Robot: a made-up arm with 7 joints. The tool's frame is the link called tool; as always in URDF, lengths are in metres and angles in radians.
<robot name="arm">
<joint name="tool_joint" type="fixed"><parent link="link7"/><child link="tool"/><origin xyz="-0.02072 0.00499 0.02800" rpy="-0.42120 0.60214 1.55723"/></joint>
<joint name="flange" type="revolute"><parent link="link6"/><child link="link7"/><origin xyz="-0.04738 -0.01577 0.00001" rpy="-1.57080 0.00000 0.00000"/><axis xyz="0 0 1"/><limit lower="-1.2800" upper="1.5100" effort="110" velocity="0.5"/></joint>
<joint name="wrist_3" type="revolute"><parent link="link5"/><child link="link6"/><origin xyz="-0.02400 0.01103 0.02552" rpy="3.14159 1.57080 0.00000"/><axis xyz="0 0 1"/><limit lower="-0.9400" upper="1.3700" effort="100" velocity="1.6"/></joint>
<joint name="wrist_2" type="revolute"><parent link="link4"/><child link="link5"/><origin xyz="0.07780 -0.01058 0.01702" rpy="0.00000 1.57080 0.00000"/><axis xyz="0 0 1"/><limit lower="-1.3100" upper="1.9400" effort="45" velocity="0.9"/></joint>
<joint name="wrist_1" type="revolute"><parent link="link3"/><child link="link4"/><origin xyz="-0.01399 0.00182 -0.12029" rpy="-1.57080 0.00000 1.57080"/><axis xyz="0 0 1"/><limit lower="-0.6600" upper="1.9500" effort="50" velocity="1.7"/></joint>
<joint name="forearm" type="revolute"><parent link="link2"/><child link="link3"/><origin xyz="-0.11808 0.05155 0.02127" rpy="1.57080 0.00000 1.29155"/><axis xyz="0 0 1"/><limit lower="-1.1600" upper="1.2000" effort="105" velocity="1.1"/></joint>
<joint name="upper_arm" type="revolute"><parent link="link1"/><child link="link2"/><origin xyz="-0.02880 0.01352 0.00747" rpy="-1.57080 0.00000 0.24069"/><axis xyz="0 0 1"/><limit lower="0.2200" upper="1.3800" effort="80" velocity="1.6"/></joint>
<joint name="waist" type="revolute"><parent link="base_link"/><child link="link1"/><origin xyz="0.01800 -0.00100 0.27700" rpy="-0.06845 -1.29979 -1.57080"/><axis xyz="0 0 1"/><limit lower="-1.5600" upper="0.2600" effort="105" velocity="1.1"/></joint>
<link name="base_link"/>
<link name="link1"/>
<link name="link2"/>
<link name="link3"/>
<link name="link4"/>
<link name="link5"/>
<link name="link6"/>
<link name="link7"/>
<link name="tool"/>
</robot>
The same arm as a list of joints. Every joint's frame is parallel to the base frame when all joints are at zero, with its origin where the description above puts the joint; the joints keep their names.
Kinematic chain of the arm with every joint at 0, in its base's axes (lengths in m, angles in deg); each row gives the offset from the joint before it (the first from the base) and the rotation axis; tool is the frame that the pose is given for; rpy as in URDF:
waist: xyz 0.018 -0.001 0.277 axis 0.068403 0.961235 0.26711
upper_arm: xyz 0.014 0.014 -0.026 axis 0.968889 -0.0002 -0.247497
forearm: xyz -0.011 -0.017 -0.129 axis 0.247497 -0.0001 0.968889
wrist_1: xyz -0.028 0.014 -0.117 axis 0.0002 1 0
wrist_2: xyz 0.078 0.017 -0.009 axis 0.968889 -0.0002 -0.247497
wrist_3: xyz 0.022 0.024 -0.017 axis 0.0002 1 0
flange: xyz 0.042 0 -0.027 axis 0.247497 -0.0001 0.968889
tool: xyz 0.027 -0.005 0.022 rpy -41.31 33.1 -100.4
Joint limits (deg, base to tool): -89.38..14.9 12.61..79.07 -66.46..68.75 -37.82..111.73 -75.06..111.15 -53.86..78.5 -73.34..86.52

